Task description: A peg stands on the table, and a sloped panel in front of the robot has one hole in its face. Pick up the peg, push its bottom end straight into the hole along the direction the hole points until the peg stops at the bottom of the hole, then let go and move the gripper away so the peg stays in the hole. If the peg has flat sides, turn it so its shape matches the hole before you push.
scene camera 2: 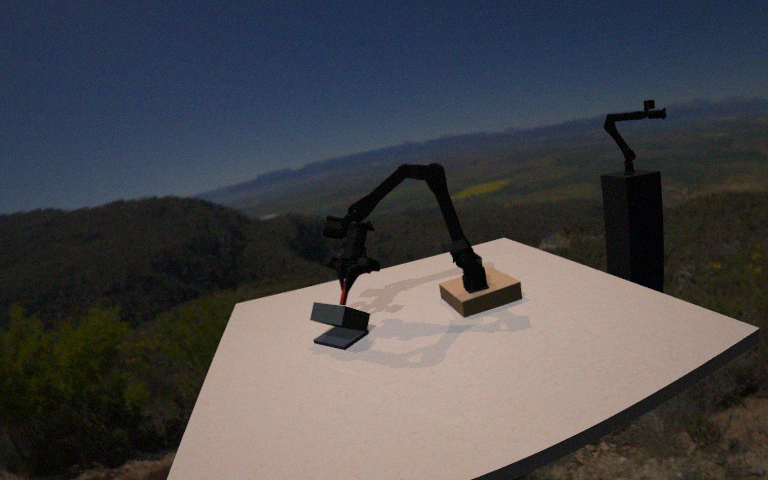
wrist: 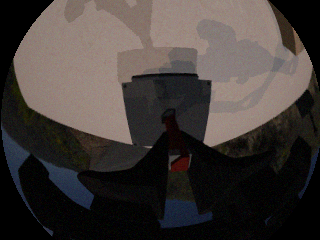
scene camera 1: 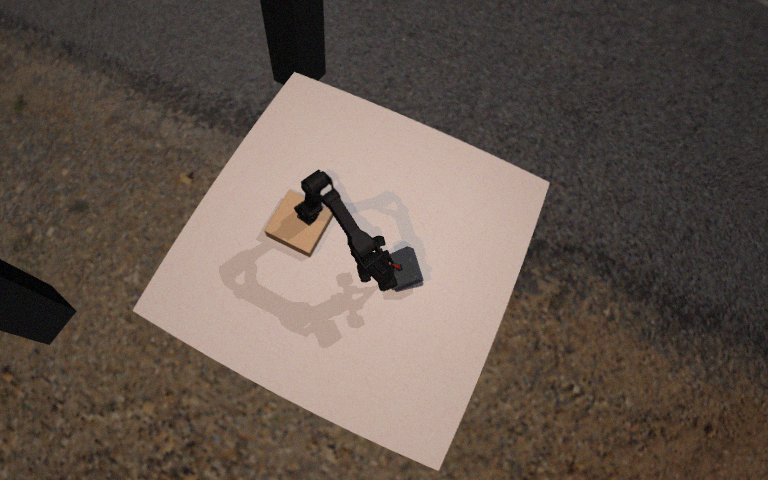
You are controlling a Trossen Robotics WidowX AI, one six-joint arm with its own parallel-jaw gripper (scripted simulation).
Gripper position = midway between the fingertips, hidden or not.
My gripper (scene camera 2: 345,291) carries a red peg.
